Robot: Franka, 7 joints.
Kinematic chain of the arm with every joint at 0, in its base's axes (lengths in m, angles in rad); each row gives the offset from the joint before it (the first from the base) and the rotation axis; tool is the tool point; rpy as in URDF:
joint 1: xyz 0 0 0.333 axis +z
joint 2: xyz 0 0 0 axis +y
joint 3: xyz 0 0 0.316 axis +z
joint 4: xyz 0.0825 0 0 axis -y
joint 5: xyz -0.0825 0 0.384 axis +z
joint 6: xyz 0 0 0 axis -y
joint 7: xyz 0.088 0 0 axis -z
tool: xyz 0 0 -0.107 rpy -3.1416 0 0
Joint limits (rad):
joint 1: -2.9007..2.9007
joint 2: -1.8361..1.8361
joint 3: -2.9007..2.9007
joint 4: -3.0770..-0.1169
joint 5: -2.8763..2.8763
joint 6: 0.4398..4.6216
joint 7: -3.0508..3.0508
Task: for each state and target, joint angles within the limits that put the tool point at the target. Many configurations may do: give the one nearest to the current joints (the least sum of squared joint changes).
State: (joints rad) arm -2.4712 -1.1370 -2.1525 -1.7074 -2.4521 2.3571 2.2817
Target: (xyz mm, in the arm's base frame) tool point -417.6 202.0 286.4
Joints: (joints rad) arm -2.0842 -1.1988 -1.6734 -2.4506 -2.4570 2.6226 2.2817
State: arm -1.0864 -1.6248 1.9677 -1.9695 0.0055 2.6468 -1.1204
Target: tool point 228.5 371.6 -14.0
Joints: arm -0.8027 -1.4624 2.2719 -2.2362 -0.0026 2.5597 -1.1204
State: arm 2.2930 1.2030 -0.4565 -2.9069 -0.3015 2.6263 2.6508
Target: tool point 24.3 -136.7 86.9
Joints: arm 1.9098 1.2889 0.1116 -3.0770 -0.3050 2.4609 2.6508
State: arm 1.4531 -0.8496 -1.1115 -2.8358 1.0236 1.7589 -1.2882
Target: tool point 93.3 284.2 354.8
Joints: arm 1.7754 -0.7005 -0.9029 -2.8832 1.0651 1.7932 -1.2882
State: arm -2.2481 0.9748 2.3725 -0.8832 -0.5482 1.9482 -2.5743
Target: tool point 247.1 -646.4 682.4
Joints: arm -1.9560 1.2617 2.0145 -1.0358 -0.5818 1.8834 -2.5743
